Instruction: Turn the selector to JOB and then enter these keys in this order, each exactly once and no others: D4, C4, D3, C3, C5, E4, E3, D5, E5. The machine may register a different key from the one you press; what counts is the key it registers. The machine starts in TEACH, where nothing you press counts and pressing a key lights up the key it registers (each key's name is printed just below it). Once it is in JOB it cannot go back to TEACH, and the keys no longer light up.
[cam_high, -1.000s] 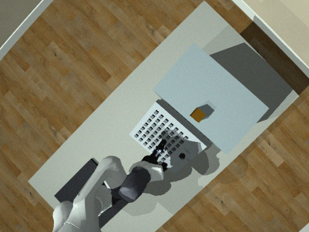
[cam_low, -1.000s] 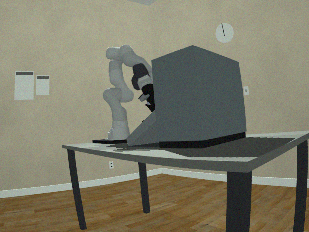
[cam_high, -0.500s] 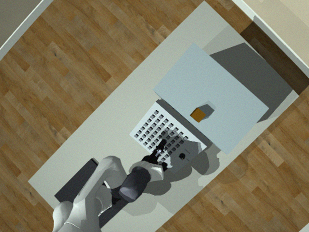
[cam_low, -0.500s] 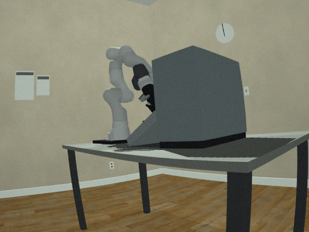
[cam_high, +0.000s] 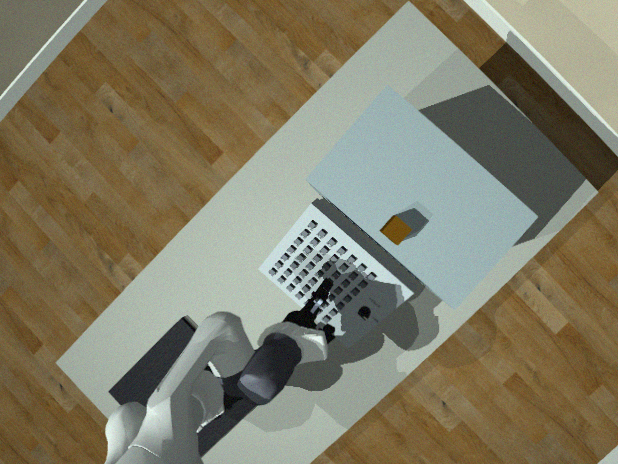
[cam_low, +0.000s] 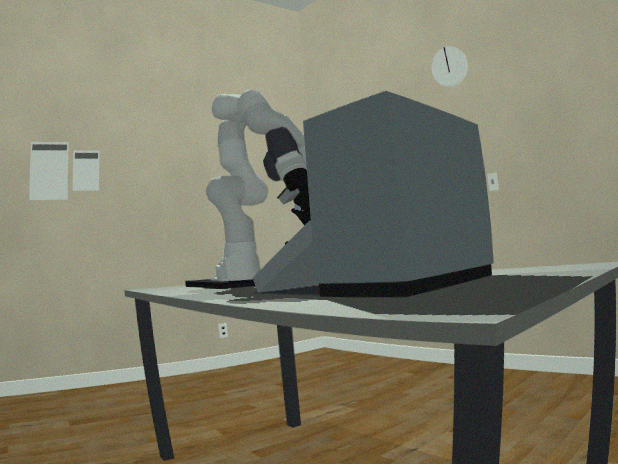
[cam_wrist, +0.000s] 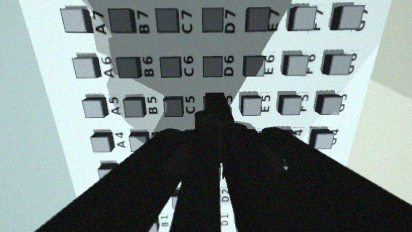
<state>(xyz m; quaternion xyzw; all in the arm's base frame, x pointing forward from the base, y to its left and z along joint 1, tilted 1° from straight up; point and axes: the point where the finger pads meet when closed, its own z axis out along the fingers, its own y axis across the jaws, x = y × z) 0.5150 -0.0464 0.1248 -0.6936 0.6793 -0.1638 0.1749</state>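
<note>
The key D4 lies 30 mm to the left of my hand, 30 mm below it and 20 mm ahead of it. Round my hand: D5 key: 30 mm below, 20 mm ahead; then key C5: 50 mm ahead, 10 mm below; then key D6: 30 mm to the right, 30 mm below, 20 mm ahead.
</note>
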